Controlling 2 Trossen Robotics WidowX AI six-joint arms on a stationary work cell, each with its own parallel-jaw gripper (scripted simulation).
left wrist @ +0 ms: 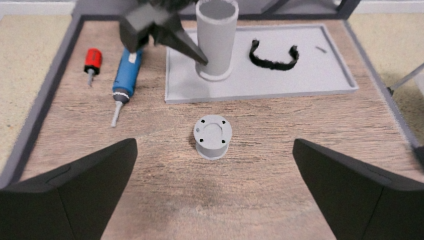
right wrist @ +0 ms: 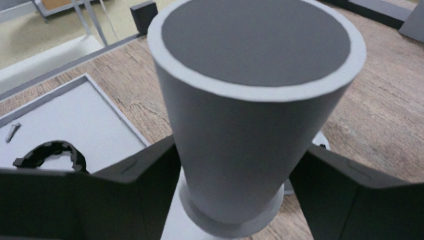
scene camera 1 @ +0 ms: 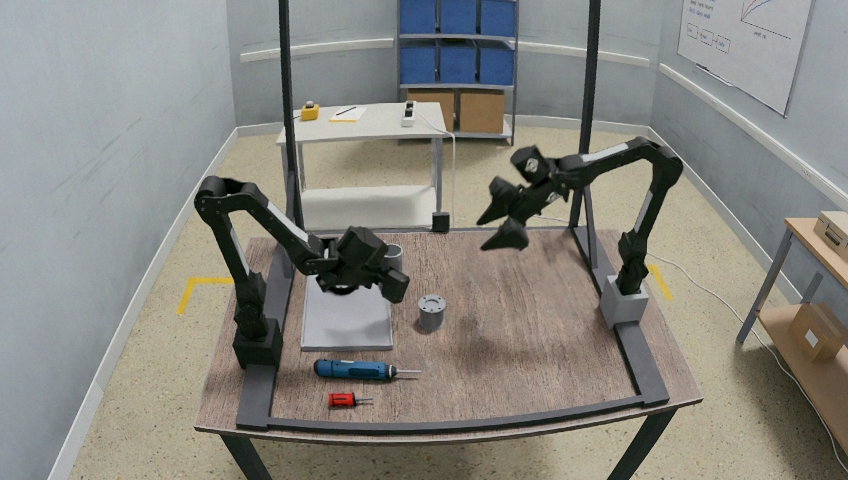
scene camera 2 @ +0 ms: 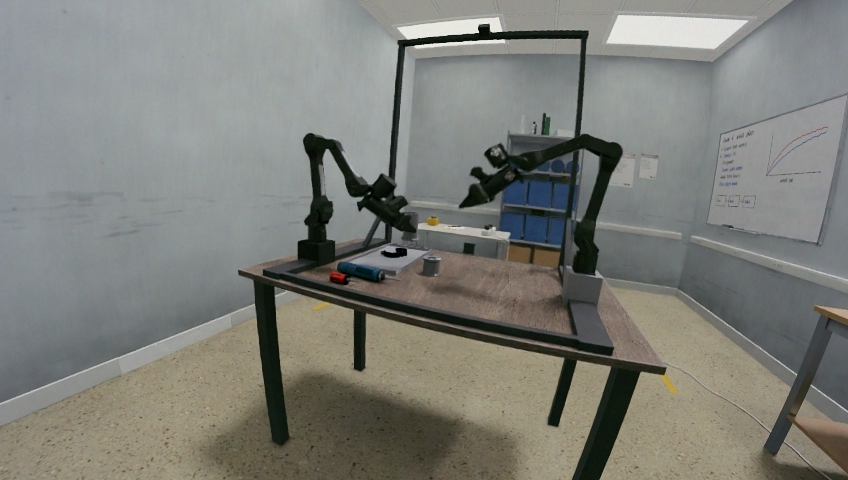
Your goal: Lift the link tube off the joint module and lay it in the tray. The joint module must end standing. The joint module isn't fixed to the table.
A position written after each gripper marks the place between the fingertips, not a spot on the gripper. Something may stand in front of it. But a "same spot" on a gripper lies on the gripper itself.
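Labels:
Left gripper out of frame in the right wrist view. Left gripper visible in the left wrist view (216,145), scene camera 1, scene camera 2. Same spot on the left gripper: (scene camera 2: 468,202) and (scene camera 1: 497,244). Right gripper visible in the left wrist view (219,52), the right wrist view (233,142), scene camera 1, scene camera 2. One spot on the right gripper, the same at (scene camera 2: 389,213) and (scene camera 1: 368,277).

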